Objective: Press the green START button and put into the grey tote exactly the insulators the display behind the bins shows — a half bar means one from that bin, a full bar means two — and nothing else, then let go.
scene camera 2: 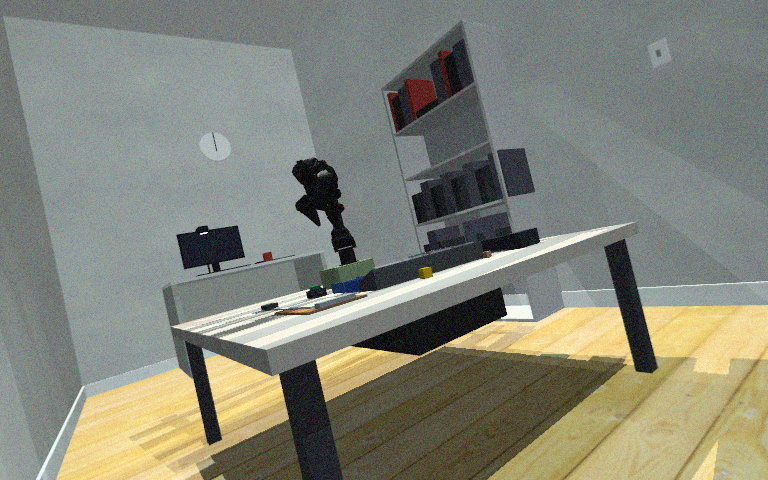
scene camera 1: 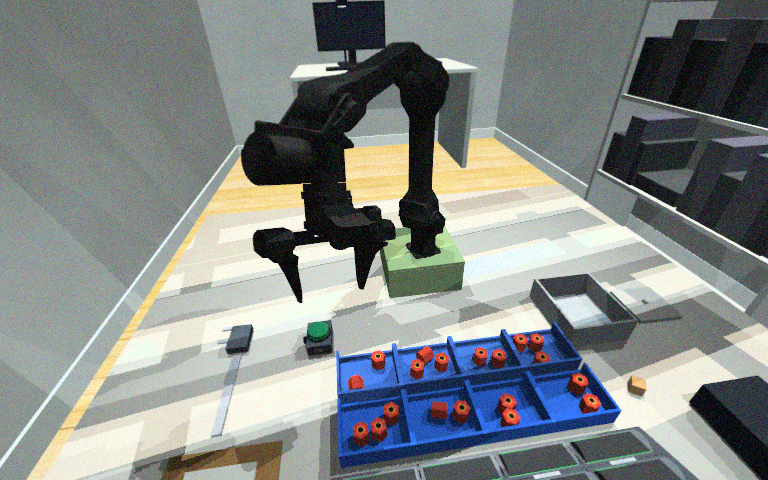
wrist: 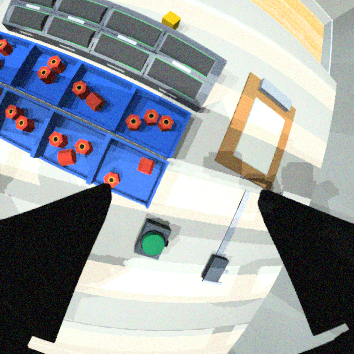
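Where they show: gripper, fingertip midpoint: [scene camera 2: 329,227] [scene camera 1: 332,295] [wrist: 187,194]; arm's base, origin of the base link: [scene camera 2: 348,263] [scene camera 1: 422,248].
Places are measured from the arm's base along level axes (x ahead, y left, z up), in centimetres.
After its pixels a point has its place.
Observation:
My gripper [scene camera 1: 331,295] @[z 13.8, x 23.8, y -25.5 cm] [wrist: 187,194] @[z 13.8, x 23.8, y -25.5 cm] is open and empty, above the table behind the START button. The green START button [scene camera 1: 318,331] @[z -4.3, x 12.6, y -28.0 cm] [wrist: 153,243] @[z -4.3, x 12.0, y -27.9 cm] sits on a dark box left of the bins; in the wrist view it lies between the fingers, far below. The blue bins [scene camera 1: 403,397] @[z -5.0, x 30.8, y -17.5 cm] [wrist: 111,134] @[z -5.0, x 28.5, y -17.0 cm] form two rows of four compartments with red insulators [scene camera 1: 461,410] @[z -5.4, x 35.7, y -9.7 cm] [wrist: 151,117] @[z -5.4, x 33.1, y -22.8 cm], some upright, some on their side. The grey tote [scene camera 1: 614,330] @[z -4.9, x 32.3, y 25.5 cm] stands at the right in scene camera 1, its visible floor bare. The display [scene camera 1: 491,464] [wrist: 203,98] has dark panels with thin green outlines; I see no bars on them.
A caliper [scene camera 1: 239,338] @[z -6.5, x 6.7, y -43.2 cm] [wrist: 215,268] @[z -6.5, x 6.4, y -43.0 cm] and a wooden-framed clipboard [scene camera 1: 268,461] @[z -7.8, x 31.6, y -39.2 cm] [wrist: 234,125] @[z -7.8, x 37.6, y -39.9 cm] lie left of the bins. An orange cube [scene camera 1: 636,385] @[z -6.4, x 41.7, y 20.2 cm], a yellow cube [scene camera 2: 425,272] @[z -6.8, x 56.5, y -22.1 cm] [wrist: 171,20] @[z -5.6, x 54.6, y -21.2 cm] and a black box [scene camera 1: 741,416] @[z -3.2, x 51.7, y 26.6 cm] are on the table. The arm stands on a green block [scene camera 1: 424,281] @[z -4.5, x 6.3, y -2.4 cm].

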